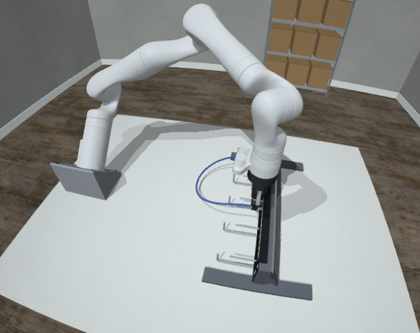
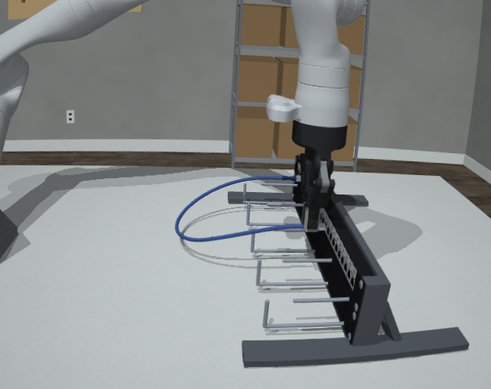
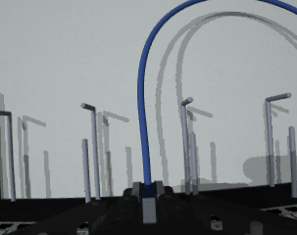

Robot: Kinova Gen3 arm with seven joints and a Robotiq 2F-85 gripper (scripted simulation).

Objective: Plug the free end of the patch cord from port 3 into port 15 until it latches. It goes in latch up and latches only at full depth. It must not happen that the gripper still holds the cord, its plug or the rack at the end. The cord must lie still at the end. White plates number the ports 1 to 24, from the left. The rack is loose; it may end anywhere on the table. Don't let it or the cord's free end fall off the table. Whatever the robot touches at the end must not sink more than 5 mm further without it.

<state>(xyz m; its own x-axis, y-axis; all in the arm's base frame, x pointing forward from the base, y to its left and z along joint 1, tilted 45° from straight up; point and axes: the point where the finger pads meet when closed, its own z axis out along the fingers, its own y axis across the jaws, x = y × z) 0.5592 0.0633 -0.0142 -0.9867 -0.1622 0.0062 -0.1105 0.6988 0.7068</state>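
Now: hand 1 cm short of the plug and 1 cm above it.
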